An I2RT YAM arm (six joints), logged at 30 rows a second.
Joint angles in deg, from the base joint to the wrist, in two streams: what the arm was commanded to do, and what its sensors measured. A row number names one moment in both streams.
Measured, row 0: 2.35 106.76 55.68 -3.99 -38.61 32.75
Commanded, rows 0 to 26: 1.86 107.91 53.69 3.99 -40.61 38.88; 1.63 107.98 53.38 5.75 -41.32 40.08; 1.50 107.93 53.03 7.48 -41.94 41.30; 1.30 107.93 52.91 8.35 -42.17 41.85; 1.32 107.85 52.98 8.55 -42.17 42.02; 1.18 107.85 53.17 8.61 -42.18 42.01; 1.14 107.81 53.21 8.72 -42.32 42.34; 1.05 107.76 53.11 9.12 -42.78 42.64; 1.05 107.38 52.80 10.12 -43.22 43.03; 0.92 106.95 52.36 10.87 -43.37 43.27; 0.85 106.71 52.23 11.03 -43.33 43.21; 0.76 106.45 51.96 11.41 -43.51 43.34; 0.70 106.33 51.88 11.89 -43.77 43.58; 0.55 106.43 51.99 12.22 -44.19 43.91; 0.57 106.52 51.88 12.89 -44.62 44.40; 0.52 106.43 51.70 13.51 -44.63 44.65; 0.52 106.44 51.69 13.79 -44.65 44.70; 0.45 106.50 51.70 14.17 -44.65 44.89; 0.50 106.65 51.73 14.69 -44.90 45.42; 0.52 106.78 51.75 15.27 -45.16 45.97; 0.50 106.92 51.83 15.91 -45.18 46.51; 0.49 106.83 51.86 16.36 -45.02 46.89; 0.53 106.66 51.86 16.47 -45.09 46.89; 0.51 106.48 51.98 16.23 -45.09 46.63; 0.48 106.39 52.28 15.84 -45.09 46.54; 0.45 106.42 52.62 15.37 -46.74 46.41; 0.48 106.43 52.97 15.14 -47.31 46.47
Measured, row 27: -0.34 106.98 52.25 13.63 -41.91 45.87
